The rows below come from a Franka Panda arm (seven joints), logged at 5 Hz.
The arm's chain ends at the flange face. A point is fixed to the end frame.
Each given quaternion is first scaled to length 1.
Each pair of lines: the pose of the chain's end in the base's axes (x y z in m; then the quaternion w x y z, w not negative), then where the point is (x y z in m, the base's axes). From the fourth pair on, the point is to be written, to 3 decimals.
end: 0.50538 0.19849 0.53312 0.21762 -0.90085 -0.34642 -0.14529
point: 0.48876 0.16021 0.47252
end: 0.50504 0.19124 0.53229 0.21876 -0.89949 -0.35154 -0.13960
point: 0.48841 0.15258 0.47193
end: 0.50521 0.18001 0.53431 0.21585 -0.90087 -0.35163 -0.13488
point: 0.48819 0.14079 0.47443
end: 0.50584 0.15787 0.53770 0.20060 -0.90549 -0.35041 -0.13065
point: 0.489 0.117 0.479
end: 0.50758 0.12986 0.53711 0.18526 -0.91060 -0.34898 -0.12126
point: 0.490 0.087 0.480
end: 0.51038 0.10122 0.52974 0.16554 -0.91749 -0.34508 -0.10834
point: 0.491 0.056 0.475
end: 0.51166 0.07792 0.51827 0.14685 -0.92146 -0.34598 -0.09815
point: 0.492 0.030 0.466
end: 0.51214 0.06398 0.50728 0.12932 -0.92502 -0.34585 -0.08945
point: 0.492 0.014 0.457
